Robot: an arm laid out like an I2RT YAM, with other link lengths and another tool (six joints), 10 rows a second.
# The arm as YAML. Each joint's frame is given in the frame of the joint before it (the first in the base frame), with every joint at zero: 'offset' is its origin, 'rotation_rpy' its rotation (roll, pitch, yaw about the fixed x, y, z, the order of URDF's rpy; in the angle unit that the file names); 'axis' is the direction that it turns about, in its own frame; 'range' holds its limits. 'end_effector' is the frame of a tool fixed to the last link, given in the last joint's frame.
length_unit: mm
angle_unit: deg
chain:
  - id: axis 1
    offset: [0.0, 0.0, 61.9]
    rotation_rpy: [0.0, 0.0, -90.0]
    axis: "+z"
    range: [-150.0, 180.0]
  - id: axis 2
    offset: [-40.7, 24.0, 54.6]
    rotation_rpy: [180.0, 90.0, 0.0]
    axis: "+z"
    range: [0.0, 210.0]
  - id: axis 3
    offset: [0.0, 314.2, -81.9]
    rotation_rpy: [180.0, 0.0, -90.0]
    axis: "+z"
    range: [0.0, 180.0]
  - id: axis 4
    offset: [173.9, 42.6, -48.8]
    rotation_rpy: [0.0, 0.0, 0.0]
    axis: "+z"
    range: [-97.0, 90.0]
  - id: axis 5
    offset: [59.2, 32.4, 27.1]
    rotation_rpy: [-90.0, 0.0, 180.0]
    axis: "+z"
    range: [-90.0, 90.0]
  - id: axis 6
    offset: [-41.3, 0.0, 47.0]
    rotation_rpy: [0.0, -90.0, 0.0]
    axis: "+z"
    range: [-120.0, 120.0]
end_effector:
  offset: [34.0, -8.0, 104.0]
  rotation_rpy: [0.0, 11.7, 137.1]
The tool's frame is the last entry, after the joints.
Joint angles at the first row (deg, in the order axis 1, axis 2, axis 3, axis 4, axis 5, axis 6):
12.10 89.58 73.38 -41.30 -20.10 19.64
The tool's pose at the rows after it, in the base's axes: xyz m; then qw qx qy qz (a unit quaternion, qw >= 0):
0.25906 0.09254 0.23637 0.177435 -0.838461 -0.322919 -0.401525
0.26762 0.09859 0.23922 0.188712 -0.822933 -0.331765 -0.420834
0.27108 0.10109 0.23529 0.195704 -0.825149 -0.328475 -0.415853
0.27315 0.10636 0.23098 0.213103 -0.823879 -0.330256 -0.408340
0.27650 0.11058 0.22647 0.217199 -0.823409 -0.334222 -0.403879
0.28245 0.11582 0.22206 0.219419 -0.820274 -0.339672 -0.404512
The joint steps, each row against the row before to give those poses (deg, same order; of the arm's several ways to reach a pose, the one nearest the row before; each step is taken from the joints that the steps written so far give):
0.00 0.11 0.00 2.91 -0.96 -0.26
0.02 0.55 0.01 2.97 -1.86 -0.57
0.00 1.18 0.00 0.59 -0.63 0.46
0.07 1.44 -0.01 0.48 -1.92 0.00
0.59 1.20 0.00 0.77 -0.18 0.00
0.72 1.33 0.01 1.59 0.00 0.00

